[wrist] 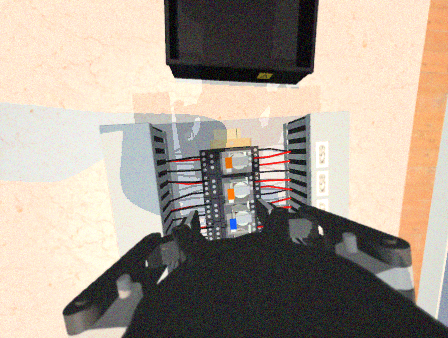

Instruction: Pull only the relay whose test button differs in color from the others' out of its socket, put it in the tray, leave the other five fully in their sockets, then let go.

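Places are measured from the arm's base along level axes (x ahead, y left, z up), in metres.
Pixels of known places: gripper, fingertip midpoint: (228,213).
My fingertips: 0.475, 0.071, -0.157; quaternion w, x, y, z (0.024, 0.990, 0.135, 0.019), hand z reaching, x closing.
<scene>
For each thing: its middle in the pictures, then the offset to it from my fingertips, as dx, dy, dz. "*": a spot on its surface instead.
- far relay, body centre: (233,161) +0.001, +0.055, -0.008
- middle relay, body centre: (235,188) +0.006, +0.026, -0.008
- nearest visible relay, body centre: (237,214) +0.012, -0.003, -0.008
- black tray, surface spot: (240,71) * +0.000, +0.157, -0.031
- K58, surface spot: (322,183) * +0.093, +0.042, +0.007
- yellowish block, body centre: (229,143) -0.003, +0.074, -0.031
A row of clear relays sits in dark sockets between two slotted wire ducts. Three show: the far relay (241,161) and the middle relay (242,190) have orange test buttons, and the nearest visible relay (243,219) has a blue one. All three appear seated in their sockets. The other relays are hidden under the gripper body. My gripper (228,213) is partly open, with its fingertips on the left and right of the row near the blue-button relay and a gap on both sides. The black tray (240,71) is beyond the row, at the top of the view.
Grey wire ducts (159,175) (298,170) stand left and right of the row, with red and black wires running to the sockets. Labels K59 (322,154) and K58 (322,183) are on the right. A yellowish block (231,143) is at the row's far end.
</scene>
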